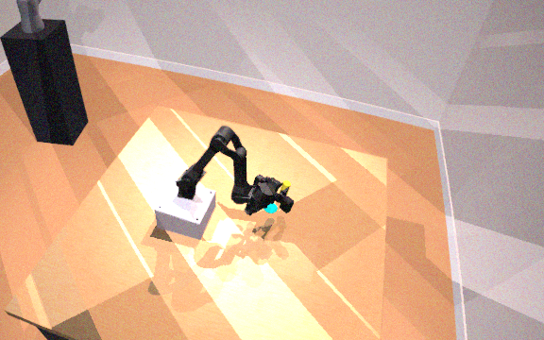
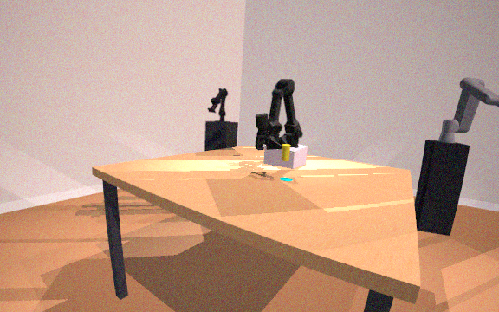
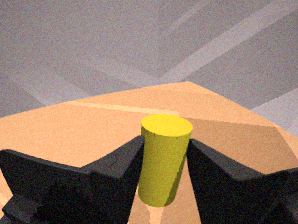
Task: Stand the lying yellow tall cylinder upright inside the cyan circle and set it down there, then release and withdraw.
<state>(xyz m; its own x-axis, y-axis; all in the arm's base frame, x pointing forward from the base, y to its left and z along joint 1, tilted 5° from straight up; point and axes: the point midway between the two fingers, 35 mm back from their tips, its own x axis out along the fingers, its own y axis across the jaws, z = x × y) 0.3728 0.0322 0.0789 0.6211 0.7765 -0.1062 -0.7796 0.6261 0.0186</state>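
Now: the cyan circle 5 cm behind my gripper tip and 15 cm below it. From my gripper tip the other things lie so: yellow tall cylinder (2 cm below).
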